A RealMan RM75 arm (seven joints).
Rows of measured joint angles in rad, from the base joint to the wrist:
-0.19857 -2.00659 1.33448 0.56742 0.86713 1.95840 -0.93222
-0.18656 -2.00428 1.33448 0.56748 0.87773 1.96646 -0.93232
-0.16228 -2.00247 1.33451 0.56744 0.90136 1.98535 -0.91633
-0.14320 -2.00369 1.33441 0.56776 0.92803 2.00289 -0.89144
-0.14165 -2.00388 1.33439 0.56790 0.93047 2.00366 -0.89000
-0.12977 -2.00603 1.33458 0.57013 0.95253 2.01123 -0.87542
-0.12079 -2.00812 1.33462 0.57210 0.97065 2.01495 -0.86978
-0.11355 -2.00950 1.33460 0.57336 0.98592 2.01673 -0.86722
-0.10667 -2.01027 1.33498 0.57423 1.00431 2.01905 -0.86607
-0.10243 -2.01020 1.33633 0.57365 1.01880 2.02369 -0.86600
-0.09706 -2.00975 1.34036 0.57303 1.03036 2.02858 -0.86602
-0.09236 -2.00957 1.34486 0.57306 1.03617 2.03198 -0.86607
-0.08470 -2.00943 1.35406 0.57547 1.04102 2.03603 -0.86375
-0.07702 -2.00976 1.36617 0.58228 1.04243 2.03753 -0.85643
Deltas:
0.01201 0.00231 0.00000 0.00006 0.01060 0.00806 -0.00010
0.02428 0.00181 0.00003 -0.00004 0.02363 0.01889 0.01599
0.01908 -0.00122 -0.00010 0.00032 0.02667 0.01754 0.02489
0.00155 -0.00019 -0.00002 0.00014 0.00244 0.00077 0.00144
0.01188 -0.00215 0.00019 0.00223 0.02206 0.00757 0.01458
0.00898 -0.00209 0.00004 0.00197 0.01812 0.00372 0.00564
0.00724 -0.00138 -0.00002 0.00126 0.01527 0.00178 0.00256
0.00688 -0.00077 0.00038 0.00087 0.01839 0.00232 0.00115
0.00424 0.00007 0.00135 -0.00058 0.01449 0.00464 0.00007
0.00537 0.00045 0.00403 -0.00062 0.01156 0.00489 -0.00002
0.00470 0.00018 0.00450 0.00003 0.00581 0.00340 -0.00005
0.00766 0.00014 0.00920 0.00241 0.00485 0.00405 0.00232
0.00768 -0.00033 0.01211 0.00681 0.00141 0.00150 0.00732

